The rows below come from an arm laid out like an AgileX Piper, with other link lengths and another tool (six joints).
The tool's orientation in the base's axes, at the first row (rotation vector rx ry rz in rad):
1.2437 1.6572 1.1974
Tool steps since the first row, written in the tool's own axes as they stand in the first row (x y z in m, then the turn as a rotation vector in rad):
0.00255 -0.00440 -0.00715 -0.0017 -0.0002 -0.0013
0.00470 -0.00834 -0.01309 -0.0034 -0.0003 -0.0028
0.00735 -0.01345 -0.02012 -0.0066 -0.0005 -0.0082
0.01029 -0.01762 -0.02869 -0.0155 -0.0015 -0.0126
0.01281 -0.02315 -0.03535 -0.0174 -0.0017 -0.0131
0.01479 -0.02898 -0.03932 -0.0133 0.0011 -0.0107
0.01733 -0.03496 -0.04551 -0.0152 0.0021 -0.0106
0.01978 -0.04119 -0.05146 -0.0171 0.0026 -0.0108
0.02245 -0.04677 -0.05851 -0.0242 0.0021 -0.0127
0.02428 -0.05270 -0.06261 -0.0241 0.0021 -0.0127
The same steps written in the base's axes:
-0.00851 0.00026 -0.00211 -0.0008 -0.0020 0.0002
-0.01567 0.00048 -0.00414 -0.0018 -0.0040 0.0006
-0.02430 0.00080 -0.00697 -0.0060 -0.0084 0.0021
-0.03416 0.00111 -0.00845 -0.0079 -0.0182 0.0027
-0.04253 0.00136 -0.01179 -0.0080 -0.0202 0.0027
-0.04837 0.00171 -0.01620 -0.0060 -0.0154 0.0045
-0.05644 0.00205 -0.02011 -0.0052 -0.0171 0.0055
-0.06433 0.00233 -0.02433 -0.0047 -0.0189 0.0061
-0.07312 0.00262 -0.02760 -0.0047 -0.0263 0.0063
-0.07906 0.00279 -0.03207 -0.0047 -0.0262 0.0063

